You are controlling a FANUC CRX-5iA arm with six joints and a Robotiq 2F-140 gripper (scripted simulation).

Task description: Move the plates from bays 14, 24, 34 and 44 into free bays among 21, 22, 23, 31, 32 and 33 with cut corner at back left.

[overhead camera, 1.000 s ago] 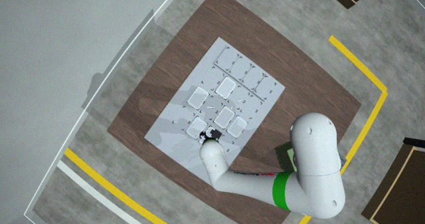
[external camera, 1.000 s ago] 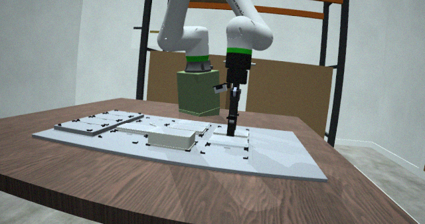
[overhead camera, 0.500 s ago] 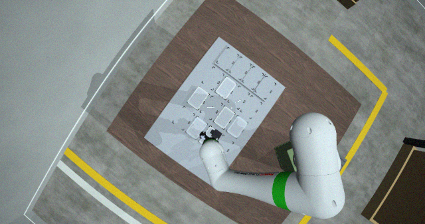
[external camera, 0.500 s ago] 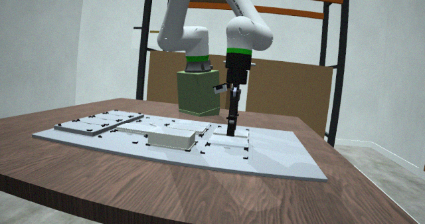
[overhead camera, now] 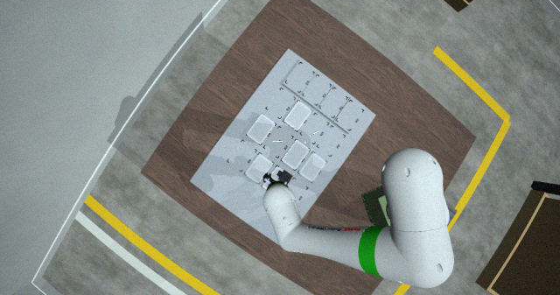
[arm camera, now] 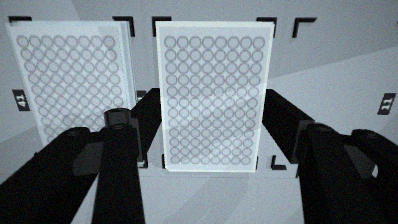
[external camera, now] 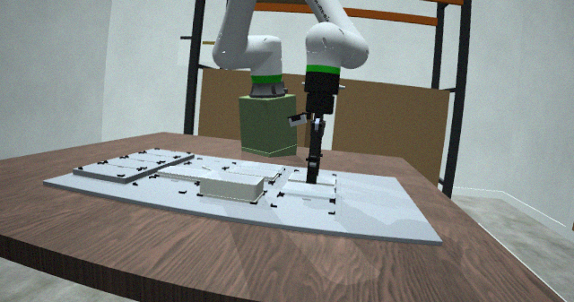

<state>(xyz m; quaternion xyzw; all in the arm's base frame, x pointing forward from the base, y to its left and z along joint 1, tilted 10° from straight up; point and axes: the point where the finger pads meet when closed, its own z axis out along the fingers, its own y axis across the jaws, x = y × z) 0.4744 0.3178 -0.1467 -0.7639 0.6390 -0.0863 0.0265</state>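
The white scrap is 2 cm behind my hand, 1 cm to the right of it and 3 cm below it. From my hand the other things lie so: sealed deep-well block: 24 cm ahead, 12 cm to the right, 1 cm below; sealed plate: 8 cm behind, 18 cm to the right, 2 cm below; round thing: 4 cm ahead, 24 cm to the right, 3 cm below.
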